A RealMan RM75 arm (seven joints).
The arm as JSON. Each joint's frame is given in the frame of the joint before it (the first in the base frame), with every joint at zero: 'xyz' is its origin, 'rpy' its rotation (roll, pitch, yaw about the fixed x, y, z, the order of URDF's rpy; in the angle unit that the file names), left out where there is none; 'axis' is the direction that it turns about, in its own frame. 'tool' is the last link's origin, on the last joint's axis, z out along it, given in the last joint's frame.
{
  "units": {
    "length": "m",
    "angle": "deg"
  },
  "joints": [
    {
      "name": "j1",
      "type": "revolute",
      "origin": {
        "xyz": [
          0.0,
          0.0,
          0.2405
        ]
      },
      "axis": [
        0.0,
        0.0,
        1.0
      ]
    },
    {
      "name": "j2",
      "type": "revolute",
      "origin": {
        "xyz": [
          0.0,
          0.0,
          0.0
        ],
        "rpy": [
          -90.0,
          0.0,
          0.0
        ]
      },
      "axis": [
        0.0,
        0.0,
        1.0
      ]
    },
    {
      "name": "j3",
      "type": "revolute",
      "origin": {
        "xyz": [
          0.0,
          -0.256,
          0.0
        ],
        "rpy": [
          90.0,
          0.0,
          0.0
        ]
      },
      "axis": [
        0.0,
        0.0,
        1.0
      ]
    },
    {
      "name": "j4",
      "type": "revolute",
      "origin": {
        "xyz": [
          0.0,
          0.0,
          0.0
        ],
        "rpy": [
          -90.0,
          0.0,
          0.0
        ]
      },
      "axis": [
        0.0,
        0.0,
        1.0
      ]
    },
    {
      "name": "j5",
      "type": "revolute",
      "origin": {
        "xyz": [
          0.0,
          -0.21,
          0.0
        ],
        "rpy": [
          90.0,
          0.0,
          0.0
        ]
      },
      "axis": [
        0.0,
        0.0,
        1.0
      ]
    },
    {
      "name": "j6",
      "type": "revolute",
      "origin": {
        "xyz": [
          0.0,
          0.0,
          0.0
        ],
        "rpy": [
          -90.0,
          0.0,
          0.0
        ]
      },
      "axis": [
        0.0,
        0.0,
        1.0
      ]
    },
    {
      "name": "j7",
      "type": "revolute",
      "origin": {
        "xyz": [
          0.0,
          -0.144,
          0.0
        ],
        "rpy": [
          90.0,
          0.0,
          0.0
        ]
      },
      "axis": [
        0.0,
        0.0,
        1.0
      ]
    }
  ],
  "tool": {
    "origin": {
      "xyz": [
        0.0,
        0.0,
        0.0
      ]
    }
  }
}
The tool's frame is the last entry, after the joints.
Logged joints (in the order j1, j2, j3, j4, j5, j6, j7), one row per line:
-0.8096 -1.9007 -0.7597 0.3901 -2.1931 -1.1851 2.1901
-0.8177 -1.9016 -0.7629 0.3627 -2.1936 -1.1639 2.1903
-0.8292 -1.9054 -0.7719 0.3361 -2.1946 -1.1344 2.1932
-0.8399 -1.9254 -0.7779 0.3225 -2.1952 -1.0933 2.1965
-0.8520 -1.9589 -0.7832 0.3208 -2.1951 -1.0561 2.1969
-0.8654 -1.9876 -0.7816 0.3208 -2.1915 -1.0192 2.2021
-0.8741 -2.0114 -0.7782 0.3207 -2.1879 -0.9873 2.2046
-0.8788 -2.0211 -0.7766 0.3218 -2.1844 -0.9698 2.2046
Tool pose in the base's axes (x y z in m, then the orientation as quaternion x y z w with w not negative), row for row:
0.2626 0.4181 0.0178 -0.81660 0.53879 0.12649 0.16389
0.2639 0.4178 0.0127 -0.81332 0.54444 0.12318 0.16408
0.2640 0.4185 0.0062 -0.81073 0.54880 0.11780 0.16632
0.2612 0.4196 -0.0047 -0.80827 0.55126 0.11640 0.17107
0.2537 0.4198 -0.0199 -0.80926 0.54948 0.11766 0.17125
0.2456 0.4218 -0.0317 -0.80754 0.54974 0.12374 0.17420
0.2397 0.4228 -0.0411 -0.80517 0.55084 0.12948 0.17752
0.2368 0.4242 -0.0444 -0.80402 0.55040 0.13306 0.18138
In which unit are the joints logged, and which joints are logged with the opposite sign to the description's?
The joints are logged in radians. Opposite sign: j1, j2, j4.
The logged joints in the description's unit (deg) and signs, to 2 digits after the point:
46.39 108.90 -43.53 -22.35 -125.66 -67.90 125.48
46.85 108.95 -43.71 -20.78 -125.68 -66.69 125.49
47.51 109.17 -44.23 -19.26 -125.74 -65.00 125.66
48.12 110.32 -44.57 -18.48 -125.78 -62.64 125.85
48.82 112.24 -44.87 -18.38 -125.77 -60.51 125.87
49.58 113.88 -44.78 -18.38 -125.56 -58.40 126.17
50.08 115.24 -44.59 -18.37 -125.36 -56.57 126.31
50.35 115.80 -44.50 -18.44 -125.16 -55.57 126.31

